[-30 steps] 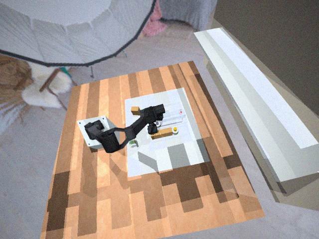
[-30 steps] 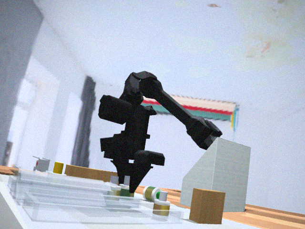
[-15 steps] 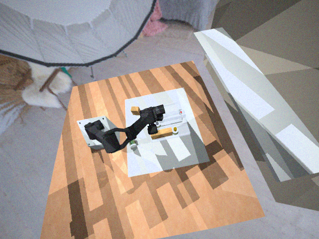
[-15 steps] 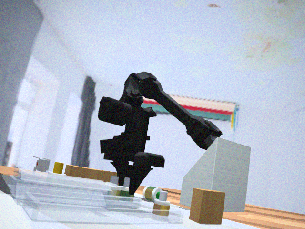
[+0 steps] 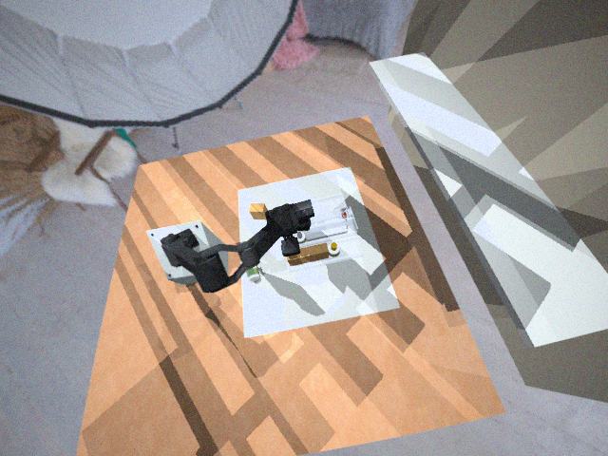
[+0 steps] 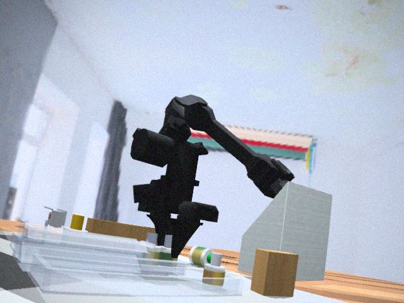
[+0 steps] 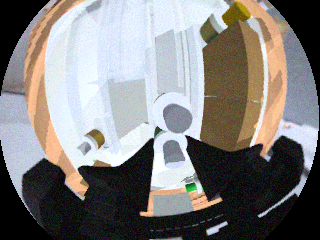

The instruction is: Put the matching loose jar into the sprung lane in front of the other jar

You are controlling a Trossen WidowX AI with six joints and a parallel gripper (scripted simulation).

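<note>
Now: the clear pusher lane 140 mm ahead of my gripper tip, 10 mm to the left of it and 10 mm below it.
</note>
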